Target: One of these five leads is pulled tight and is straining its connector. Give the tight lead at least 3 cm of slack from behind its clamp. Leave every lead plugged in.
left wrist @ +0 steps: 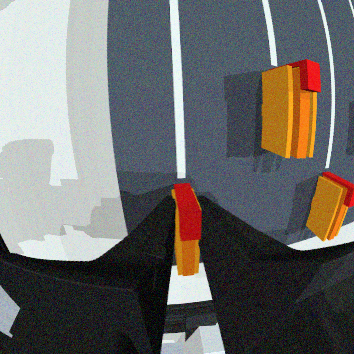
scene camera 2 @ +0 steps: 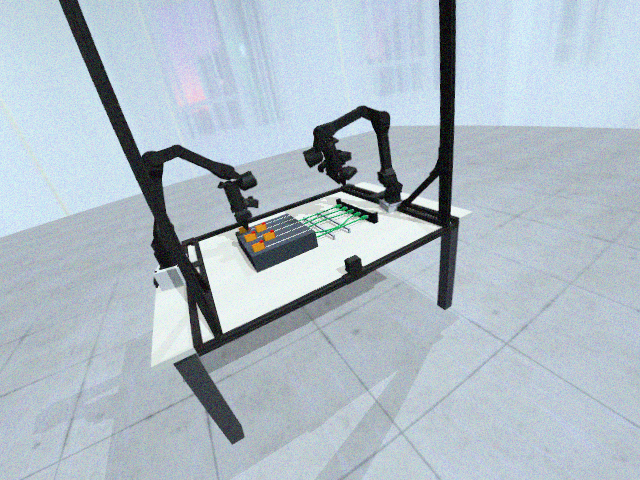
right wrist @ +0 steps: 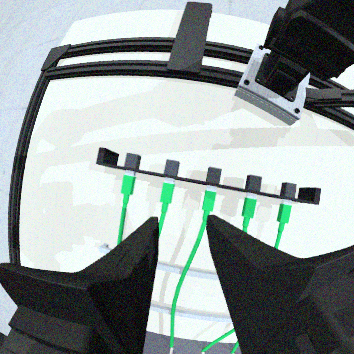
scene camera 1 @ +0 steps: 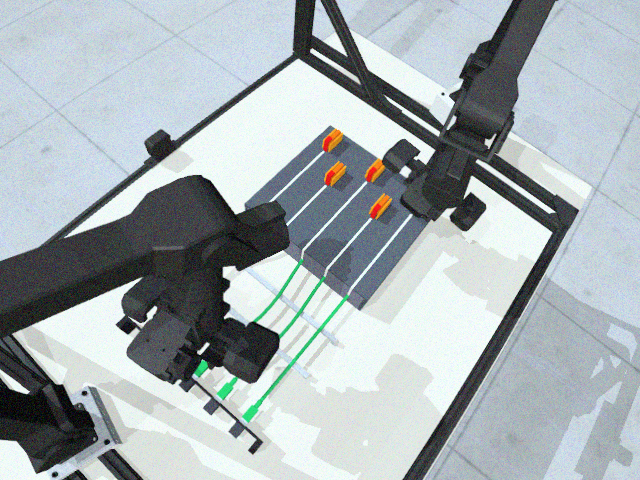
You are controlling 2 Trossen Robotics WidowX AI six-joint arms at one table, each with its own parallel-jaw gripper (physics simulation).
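Seen in the pictures: left gripper, between the fingertips: (left wrist: 183,203) (scene camera 2: 247,229); right gripper, between the fingertips: (scene camera 2: 342,184) (right wrist: 182,222) (scene camera 1: 202,361); left arm's base, origin of its link: (scene camera 2: 170,263); right arm's base, origin of its link: (scene camera 2: 393,200) (right wrist: 278,76) (scene camera 1: 70,432).
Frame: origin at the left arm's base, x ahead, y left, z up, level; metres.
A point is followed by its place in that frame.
Note:
My left gripper (scene camera 2: 246,226) {x 0.288, y 0.149, z -0.005 m} (left wrist: 183,203) {x 0.288, y 0.149, z -0.005 m} is shut on an orange clamp (left wrist: 188,257) {x 0.269, y 0.144, z 0.014 m} with a red top, pressing its side plates together. This clamp sits at the end of the rightmost white line in scene camera 1, where the gripper hides it. The green lead (scene camera 1: 320,330) {x 0.557, y 0.232, z -0.050 m} (right wrist: 122,220) {x 0.676, y 0.264, z -0.050 m} in that line runs nearly straight to its connector (scene camera 1: 250,413) {x 0.721, y 0.280, z -0.046 m} (right wrist: 128,185) {x 0.722, y 0.276, z -0.046 m}; neighbouring leads curve. All five green connectors sit at the black socket rail (right wrist: 150,173) {x 0.749, y 0.254, z -0.032 m}. My right gripper (scene camera 2: 343,182) {x 0.737, y 0.199, z 0.075 m} (right wrist: 182,222) {x 0.737, y 0.199, z 0.075 m} is partly open and empty, high above the leads.
Several other orange clamps (scene camera 1: 332,140) {x 0.339, y -0.051, z 0.008 m} (scene camera 1: 335,174) {x 0.380, y 0.016, z 0.006 m} (scene camera 1: 374,171) {x 0.320, y 0.054, z 0.019 m} (scene camera 1: 380,206) {x 0.358, y 0.119, z 0.020 m} stand on the dark block (scene camera 1: 320,212) {x 0.444, y 0.062, z -0.010 m}; one (left wrist: 277,112) {x 0.344, y 0.121, z 0.005 m} is close beside the left fingers. Two pale bars (scene camera 1: 330,336) {x 0.547, y 0.249, z -0.055 m} (scene camera 1: 302,370) {x 0.618, y 0.269, z -0.055 m} cross beneath the leads. A small black box (scene camera 1: 159,144) {x 0.620, y -0.238, z -0.028 m} (scene camera 2: 353,265) {x 0.615, y -0.266, z -0.038 m} is on the table's edge.

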